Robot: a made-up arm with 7 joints. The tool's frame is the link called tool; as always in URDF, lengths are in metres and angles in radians. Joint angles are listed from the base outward.
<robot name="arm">
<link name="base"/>
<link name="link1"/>
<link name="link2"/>
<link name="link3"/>
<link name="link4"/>
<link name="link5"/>
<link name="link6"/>
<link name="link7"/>
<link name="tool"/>
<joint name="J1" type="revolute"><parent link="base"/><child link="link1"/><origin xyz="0 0 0.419" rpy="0 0 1.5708"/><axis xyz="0 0 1"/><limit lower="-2.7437" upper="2.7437"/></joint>
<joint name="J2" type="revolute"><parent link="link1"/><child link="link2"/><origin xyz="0 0 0" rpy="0 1.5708 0"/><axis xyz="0 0 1"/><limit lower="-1.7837" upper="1.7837"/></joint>
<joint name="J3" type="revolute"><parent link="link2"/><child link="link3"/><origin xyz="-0.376 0 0" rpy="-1.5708 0 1.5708"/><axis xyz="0 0 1"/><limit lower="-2.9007" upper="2.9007"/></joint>
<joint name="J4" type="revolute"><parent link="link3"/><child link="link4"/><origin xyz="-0.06 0 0" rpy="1.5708 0 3.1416"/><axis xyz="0 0 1"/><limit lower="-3.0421" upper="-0.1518"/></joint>
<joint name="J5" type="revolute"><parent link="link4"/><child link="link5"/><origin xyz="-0.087 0.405 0" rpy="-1.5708 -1.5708 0"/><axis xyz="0 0 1"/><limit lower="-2.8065" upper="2.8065"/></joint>
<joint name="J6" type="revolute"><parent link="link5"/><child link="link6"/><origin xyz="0 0 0" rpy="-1.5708 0 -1.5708"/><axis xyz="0 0 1"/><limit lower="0.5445" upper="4.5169"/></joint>
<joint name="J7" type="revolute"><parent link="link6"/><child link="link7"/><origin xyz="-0.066 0 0" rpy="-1.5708 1.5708 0"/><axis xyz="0 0 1"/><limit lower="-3.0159" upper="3.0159"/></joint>
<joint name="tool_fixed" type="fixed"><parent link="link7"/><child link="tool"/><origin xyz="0 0 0" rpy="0 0 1.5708"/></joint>
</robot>
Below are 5 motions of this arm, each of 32 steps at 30 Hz.
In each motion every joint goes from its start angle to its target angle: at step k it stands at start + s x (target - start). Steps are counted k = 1, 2, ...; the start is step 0. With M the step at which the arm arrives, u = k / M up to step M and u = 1 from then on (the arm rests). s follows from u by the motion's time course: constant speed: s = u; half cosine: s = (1 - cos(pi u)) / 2; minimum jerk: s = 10 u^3 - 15 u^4 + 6 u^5.
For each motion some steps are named. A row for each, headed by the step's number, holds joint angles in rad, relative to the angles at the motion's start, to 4 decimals.
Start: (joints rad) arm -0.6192 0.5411 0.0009 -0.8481 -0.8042 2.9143 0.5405
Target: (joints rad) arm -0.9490 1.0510 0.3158 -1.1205 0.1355 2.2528 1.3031
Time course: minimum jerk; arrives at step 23
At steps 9, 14, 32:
9: -0.0998 0.1543 0.0953 -0.0824 0.2843 -0.2001 0.2307
14: -0.2300 0.3556 0.2196 -0.1900 0.6554 -0.4614 0.5319
32: -0.3298 0.5099 0.3149 -0.2724 0.9397 -0.6615 0.7626

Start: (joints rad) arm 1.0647 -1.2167 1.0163 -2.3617 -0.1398 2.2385 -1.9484
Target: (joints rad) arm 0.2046 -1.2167 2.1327 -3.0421 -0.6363 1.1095 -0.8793
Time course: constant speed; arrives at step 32
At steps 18, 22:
18: -0.4838 0.0000 0.6280 -0.3827 -0.2793 -0.6351 0.6014
22: -0.5913 0.0000 0.7675 -0.4678 -0.3413 -0.7762 0.7350

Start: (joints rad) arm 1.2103 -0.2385 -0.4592 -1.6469 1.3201 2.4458 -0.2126
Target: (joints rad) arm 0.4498 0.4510 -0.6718 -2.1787 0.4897 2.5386 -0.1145
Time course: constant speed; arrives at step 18
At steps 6, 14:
6: -0.2535 0.2298 -0.0709 -0.1773 -0.2768 0.0309 0.0327
14: -0.5915 0.5363 -0.1654 -0.4136 -0.6459 0.0722 0.0763

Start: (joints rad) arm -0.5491 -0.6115 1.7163 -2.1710 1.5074 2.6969 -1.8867
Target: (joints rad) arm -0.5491 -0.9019 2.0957 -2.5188 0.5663 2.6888 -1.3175
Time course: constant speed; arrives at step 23
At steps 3, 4, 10, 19, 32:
3: 0.0000 -0.0379 0.0495 -0.0454 -0.1228 -0.0011 0.0742
4: 0.0000 -0.0505 0.0660 -0.0605 -0.1637 -0.0014 0.0990
10: 0.0000 -0.1263 0.1650 -0.1512 -0.4092 -0.0035 0.2475
19: 0.0000 -0.2399 0.3134 -0.2873 -0.7774 -0.0067 0.4702
32: 0.0000 -0.2904 0.3794 -0.3478 -0.9411 -0.0081 0.5692

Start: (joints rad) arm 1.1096 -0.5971 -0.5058 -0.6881 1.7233 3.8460 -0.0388
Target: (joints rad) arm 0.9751 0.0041 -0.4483 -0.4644 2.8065 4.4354 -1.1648
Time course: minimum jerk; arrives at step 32
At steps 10, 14, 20, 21, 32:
10: -0.0242 0.1082 0.0104 0.0403 0.1950 0.1061 -0.2027
14: -0.0517 0.2309 0.0221 0.0859 0.4160 0.2263 -0.4324
20: -0.0975 0.4357 0.0417 0.1621 0.7851 0.4272 -0.8161
21: -0.1042 0.4656 0.0445 0.1732 0.8389 0.4565 -0.8720
32: -0.1345 0.6012 0.0575 0.2237 1.0832 0.5894 -1.1260

